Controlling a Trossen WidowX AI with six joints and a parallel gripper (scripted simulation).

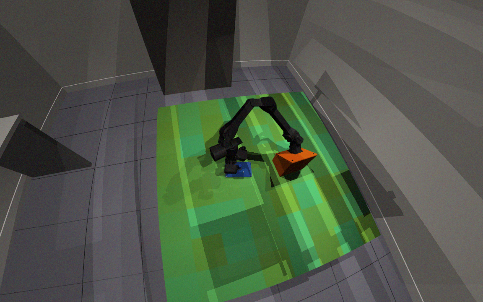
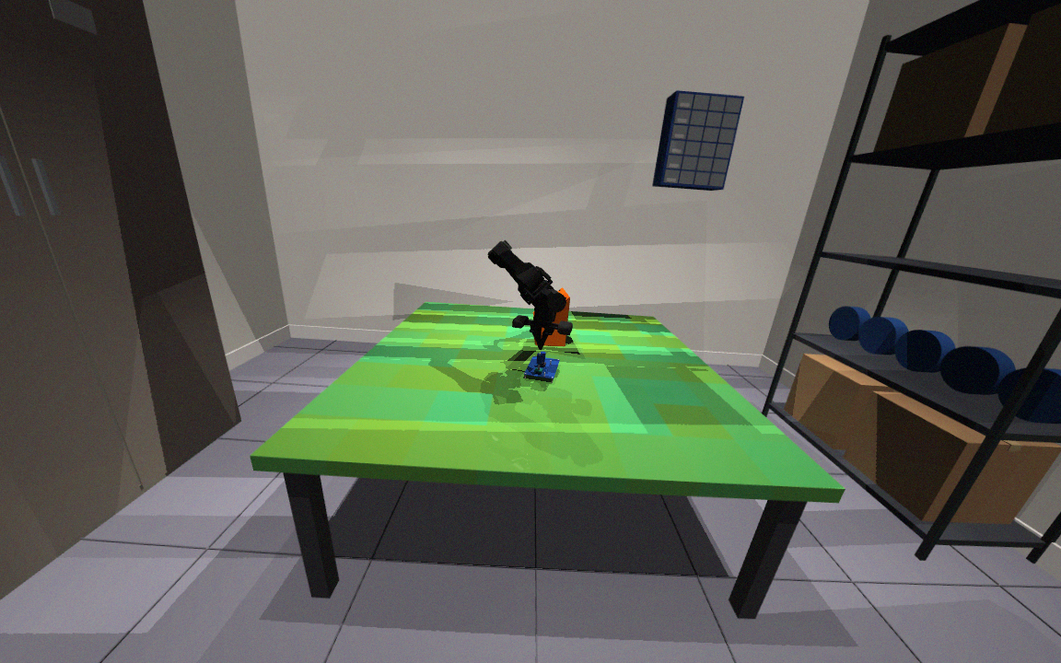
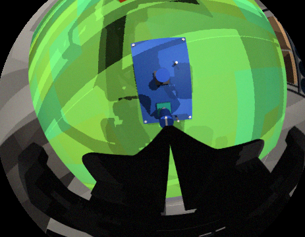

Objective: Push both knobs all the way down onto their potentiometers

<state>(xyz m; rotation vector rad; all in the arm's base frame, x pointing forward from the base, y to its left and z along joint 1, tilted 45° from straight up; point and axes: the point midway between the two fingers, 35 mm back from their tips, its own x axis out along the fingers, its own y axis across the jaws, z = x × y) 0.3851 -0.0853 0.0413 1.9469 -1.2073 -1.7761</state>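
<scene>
Right now my gripper tip is 5 cm past the blue knob, 2 cm to the right of it and 5 cm above it.
</scene>
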